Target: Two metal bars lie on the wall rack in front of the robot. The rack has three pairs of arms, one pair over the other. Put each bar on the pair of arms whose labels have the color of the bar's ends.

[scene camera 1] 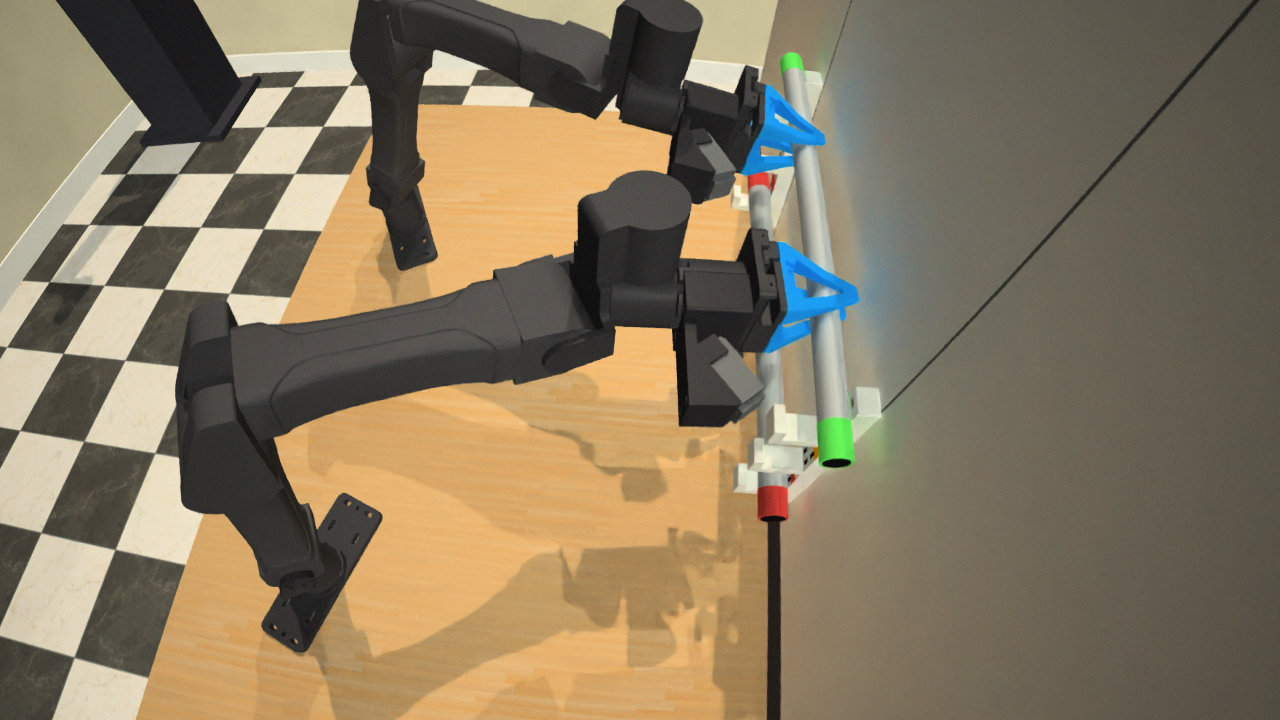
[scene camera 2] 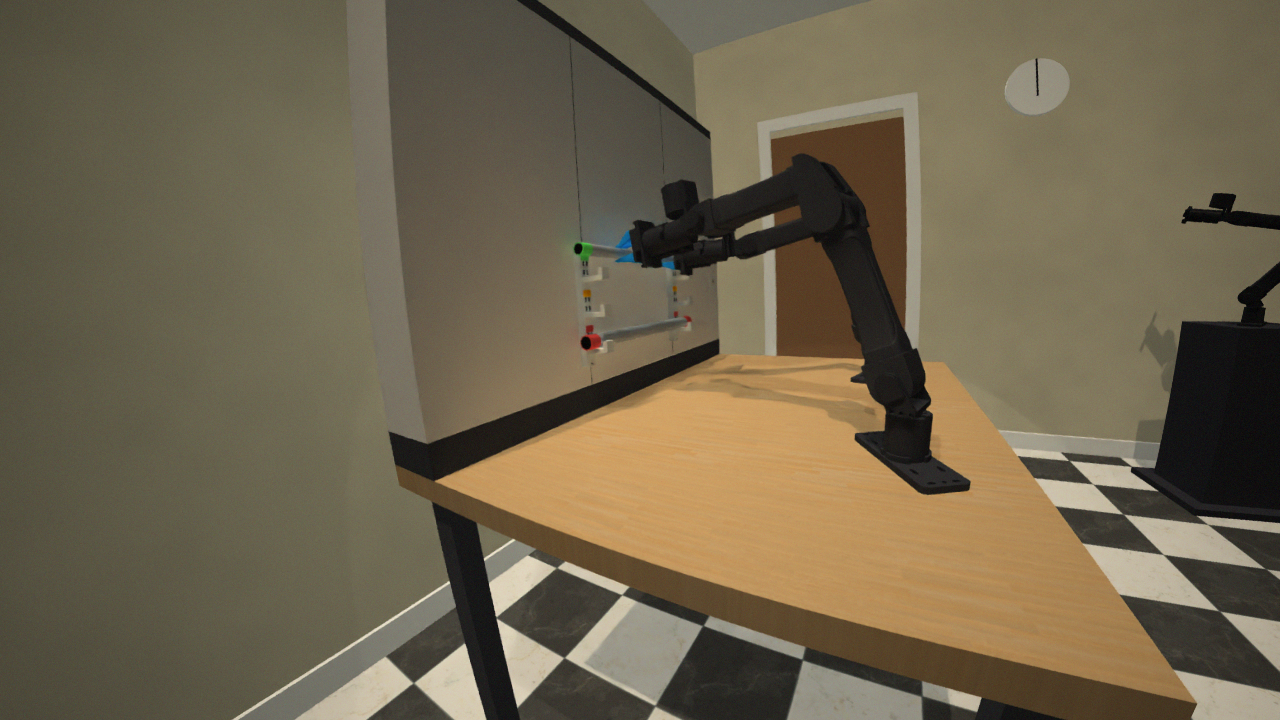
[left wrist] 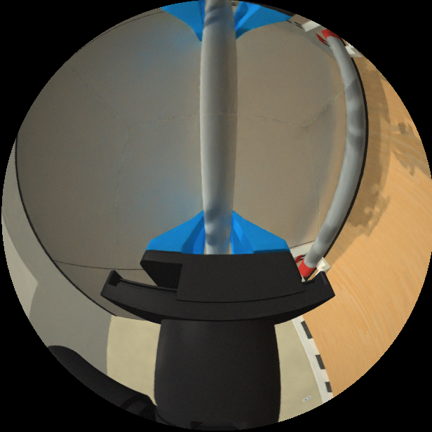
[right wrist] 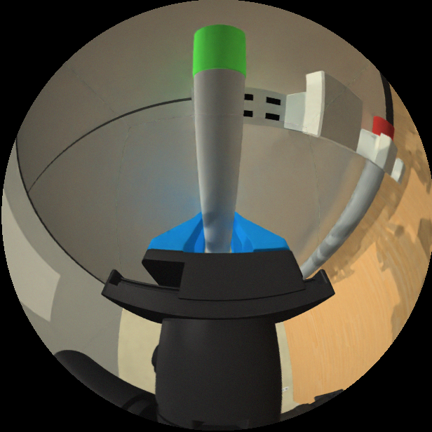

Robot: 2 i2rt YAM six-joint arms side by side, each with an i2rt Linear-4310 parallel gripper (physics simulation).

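Pixels of known places: left gripper, fingertip midpoint: (scene camera 1: pixel 818 150) (scene camera 2: pixel 615 255); right gripper, fingertip midpoint: (scene camera 1: pixel 851 303); left arm's base, link origin: (scene camera 1: pixel 408 224) (scene camera 2: pixel 904 460); right arm's base, link origin: (scene camera 1: pixel 324 570).
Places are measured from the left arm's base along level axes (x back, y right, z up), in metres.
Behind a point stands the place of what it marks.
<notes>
The green-ended bar (scene camera 1: pixel 816 214) @[x -0.383, y 0.507, z 0.358 m] (scene camera 2: pixel 604 251) @[x -0.463, y 0.334, z 0.348 m] (left wrist: pixel 218 125) (right wrist: pixel 220 125) is level, close to the wall and slightly above the rack's top pair of arms. My left gripper (scene camera 1: pixel 808 139) @[x -0.450, y 0.421, z 0.345 m] (left wrist: pixel 217 214) is shut on it towards the far end. My right gripper (scene camera 1: pixel 836 297) @[x -0.367, y 0.594, z 0.342 m] (right wrist: pixel 217 214) is shut on it nearer the near end. The red-ended bar (scene camera 1: pixel 768 385) @[x -0.338, y 0.577, z 0.176 m] (scene camera 2: pixel 640 331) @[x -0.403, y 0.436, z 0.164 m] (left wrist: pixel 354 120) lies on the lowest pair of arms, beside the red label (scene camera 2: pixel 589 329) @[x -0.503, y 0.311, z 0.186 m]. The middle pair, by the orange label (scene camera 2: pixel 587 293) @[x -0.502, y 0.313, z 0.262 m], holds no bar. The top label is hidden in scene camera 2.
The white rack (scene camera 1: pixel 866 401) @[x -0.316, y 0.678, z 0.356 m] (right wrist: pixel 315 105) is fixed to the grey wall panel (scene camera 1: pixel 1029 447) @[x -0.284, y 0.762, z 0.501 m] (scene camera 2: pixel 483 223) @[x -0.631, y 0.116, z 0.388 m]. Its upturned arm tips stick out below the held bar. The wooden table (scene camera 1: pixel 501 537) @[x 0.001, y 0.574, z 0.000 m] (scene camera 2: pixel 760 501) @[x -0.236, y -0.084, z 0.000 m] lies underneath.
</notes>
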